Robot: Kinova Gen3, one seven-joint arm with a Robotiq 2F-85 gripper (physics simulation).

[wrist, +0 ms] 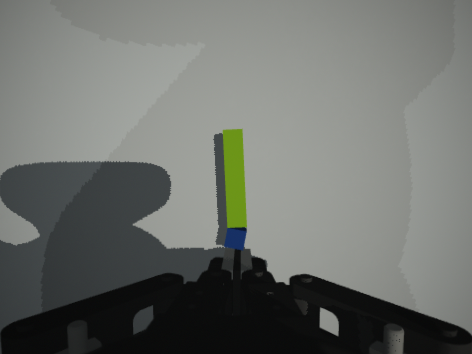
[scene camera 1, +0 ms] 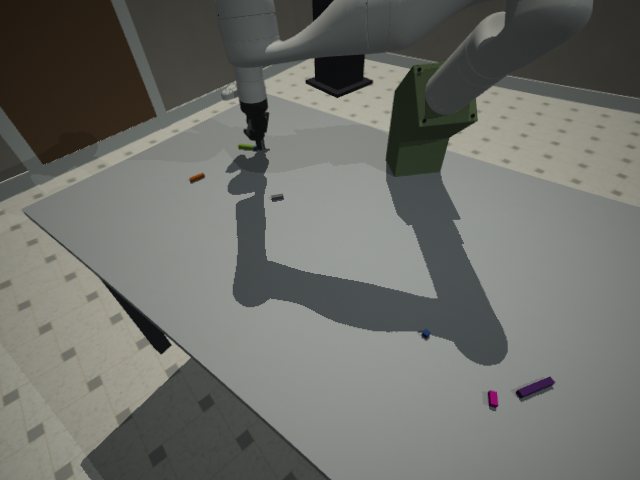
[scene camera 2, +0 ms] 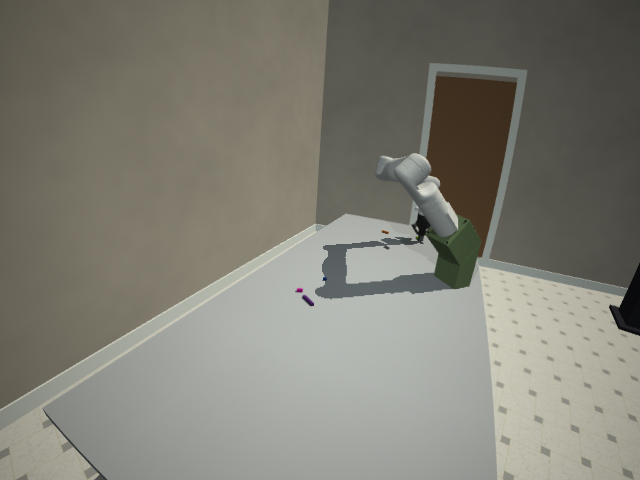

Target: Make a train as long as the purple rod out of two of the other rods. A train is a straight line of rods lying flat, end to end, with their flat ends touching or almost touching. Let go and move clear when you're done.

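Seen in the pictures: gripper, fingertip midpoint: [wrist: 237,266] [scene camera 1: 261,149] [scene camera 2: 420,241]; arm's base, origin of the base link: [scene camera 1: 446,93] [scene camera 2: 446,227].
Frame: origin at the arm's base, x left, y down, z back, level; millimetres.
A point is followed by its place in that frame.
Observation:
A lime green rod [scene camera 1: 246,146] @(z -252, x -477, y 231 mm) [wrist: 235,179] @(z -249, x -481, y 231 mm) lies flat near the far end of the table. A small blue cube-like rod [wrist: 235,239] @(z -233, x -455, y 231 mm) lies at its near end, touching or almost touching it, turned slightly out of line. My gripper [scene camera 1: 260,149] @(z -223, x -442, y 238 mm) [scene camera 2: 420,240] @(z -223, x -442, y 238 mm) [wrist: 237,266] @(z -223, x -442, y 238 mm) is shut and empty, its tips low at the blue rod's side away from the green rod. The purple rod [scene camera 1: 535,387] @(z -300, x 438, y 231 mm) [scene camera 2: 308,300] @(z -293, x 442, y 232 mm) lies flat far from the gripper, at the lower right in scene camera 1. In scene camera 2 the green rod is mostly hidden by the gripper.
A magenta rod [scene camera 1: 493,398] @(z -363, x 407, y 231 mm) [scene camera 2: 299,290] @(z -360, x 411, y 234 mm) and another small blue rod [scene camera 1: 425,333] @(z -352, x 276, y 231 mm) [scene camera 2: 324,279] @(z -347, x 280, y 236 mm) lie near the purple rod. An orange rod [scene camera 1: 196,177] @(z -441, x -431, y 231 mm) [scene camera 2: 385,231] @(z -436, x -432, y 231 mm) and a grey rod [scene camera 1: 277,197] @(z -324, x -211, y 233 mm) [scene camera 2: 386,247] @(z -322, x -210, y 235 mm) lie nearer the gripper. The arm's green base [scene camera 1: 418,155] @(z 19, x -47, y 181 mm) [scene camera 2: 454,266] @(z 58, x -23, y 152 mm) stands at the table's edge.

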